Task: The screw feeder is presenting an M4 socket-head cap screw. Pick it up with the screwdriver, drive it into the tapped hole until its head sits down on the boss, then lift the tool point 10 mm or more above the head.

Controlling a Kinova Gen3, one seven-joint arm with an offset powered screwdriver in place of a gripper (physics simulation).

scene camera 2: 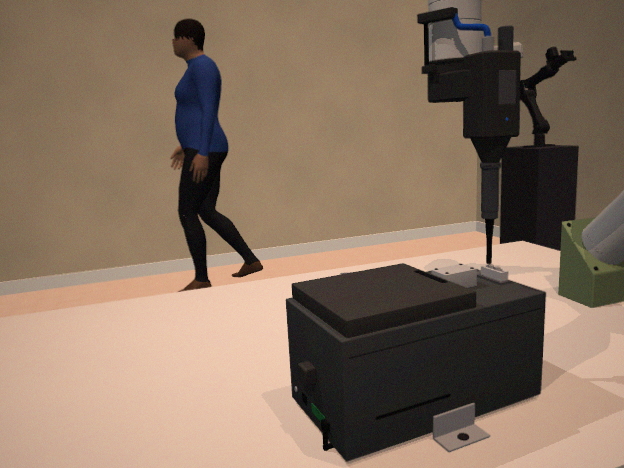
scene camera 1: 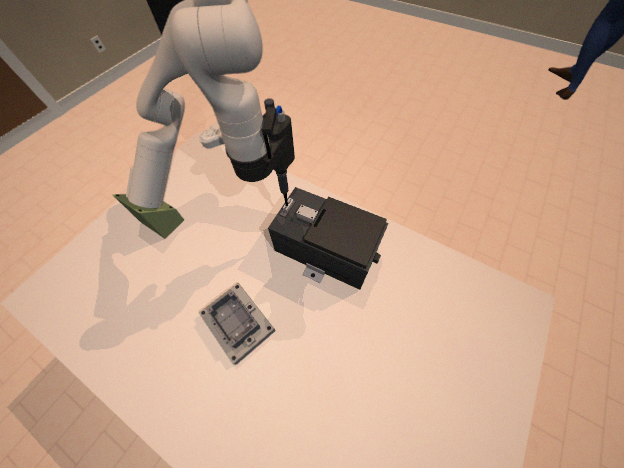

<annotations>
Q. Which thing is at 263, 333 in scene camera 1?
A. A grey plate.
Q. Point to a black screw feeder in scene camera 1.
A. At 291, 228
</annotations>
